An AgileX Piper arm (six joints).
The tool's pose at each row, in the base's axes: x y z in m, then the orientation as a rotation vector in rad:
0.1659 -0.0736 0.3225 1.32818 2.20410 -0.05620
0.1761 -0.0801 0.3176 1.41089 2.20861 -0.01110
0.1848 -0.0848 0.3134 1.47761 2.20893 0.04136
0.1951 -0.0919 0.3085 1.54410 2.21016 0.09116
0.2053 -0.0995 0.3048 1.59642 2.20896 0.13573
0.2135 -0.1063 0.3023 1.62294 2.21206 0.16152
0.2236 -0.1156 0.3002 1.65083 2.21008 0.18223
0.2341 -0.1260 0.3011 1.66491 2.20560 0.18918
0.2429 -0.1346 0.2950 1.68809 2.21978 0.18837
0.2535 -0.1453 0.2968 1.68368 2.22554 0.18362
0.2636 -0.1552 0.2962 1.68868 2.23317 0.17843
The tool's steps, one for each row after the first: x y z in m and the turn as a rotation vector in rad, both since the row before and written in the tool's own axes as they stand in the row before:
-0.0065 0.0039 0.0106 0.00886 0.05053 0.05700
-0.0050 0.0041 0.0085 -0.00246 0.04557 0.04932
-0.0075 0.0046 0.0101 0.00074 0.04625 0.04747
-0.0086 0.0050 0.0088 -0.00230 0.03793 0.03841
-0.0078 0.0042 0.0065 -0.00086 0.02354 0.01833
-0.0108 0.0053 0.0070 0.00045 0.01838 0.02016
-0.0126 0.0066 0.0043 0.00055 0.00534 0.01094
-0.0089 0.0034 0.0098 0.01730 0.01786 0.00827
-0.0130 0.0071 0.0031 0.00320 0.00003 -0.00533
-0.0117 0.0061 0.0051 0.00844 0.00465 -0.00055

